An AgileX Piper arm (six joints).
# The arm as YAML. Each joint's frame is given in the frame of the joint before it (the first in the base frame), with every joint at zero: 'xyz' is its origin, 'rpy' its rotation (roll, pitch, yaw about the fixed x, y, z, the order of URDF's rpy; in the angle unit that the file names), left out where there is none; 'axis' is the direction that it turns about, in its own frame. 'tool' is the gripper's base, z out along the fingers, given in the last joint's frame.
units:
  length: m
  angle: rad
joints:
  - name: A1
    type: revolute
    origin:
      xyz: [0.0, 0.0, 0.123]
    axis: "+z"
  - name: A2
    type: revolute
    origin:
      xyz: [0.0, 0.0, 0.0]
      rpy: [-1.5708, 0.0, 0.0]
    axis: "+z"
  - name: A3
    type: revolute
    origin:
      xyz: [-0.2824, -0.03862, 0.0]
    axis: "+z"
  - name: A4
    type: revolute
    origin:
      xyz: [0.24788, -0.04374, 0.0]
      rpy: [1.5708, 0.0, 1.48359]
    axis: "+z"
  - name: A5
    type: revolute
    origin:
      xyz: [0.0, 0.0, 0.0]
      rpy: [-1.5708, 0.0, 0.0]
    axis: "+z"
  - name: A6
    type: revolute
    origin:
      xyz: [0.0, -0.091, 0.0]
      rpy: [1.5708, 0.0, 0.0]
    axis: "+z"
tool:
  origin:
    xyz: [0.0, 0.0, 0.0]
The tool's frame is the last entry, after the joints.
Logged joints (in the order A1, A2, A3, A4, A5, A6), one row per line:
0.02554, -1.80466, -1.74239, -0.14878, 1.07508, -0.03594
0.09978, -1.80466, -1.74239, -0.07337, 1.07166, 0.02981
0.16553, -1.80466, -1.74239, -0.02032, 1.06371, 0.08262
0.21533, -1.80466, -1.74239, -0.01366, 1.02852, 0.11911
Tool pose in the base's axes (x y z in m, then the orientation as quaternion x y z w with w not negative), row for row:
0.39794, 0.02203, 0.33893, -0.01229, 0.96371, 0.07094, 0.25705
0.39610, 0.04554, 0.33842, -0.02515, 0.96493, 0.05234, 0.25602
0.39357, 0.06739, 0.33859, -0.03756, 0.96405, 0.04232, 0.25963
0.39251, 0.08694, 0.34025, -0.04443, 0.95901, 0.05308, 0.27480
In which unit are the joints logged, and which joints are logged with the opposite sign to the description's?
The joints are logged in radians. Opposite sign: A2, A4.
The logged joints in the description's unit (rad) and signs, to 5 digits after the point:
0.02554, 1.80466, -1.74239, 0.14878, 1.07508, -0.03594
0.09978, 1.80466, -1.74239, 0.07337, 1.07166, 0.02981
0.16553, 1.80466, -1.74239, 0.02032, 1.06371, 0.08262
0.21533, 1.80466, -1.74239, 0.01366, 1.02852, 0.11911

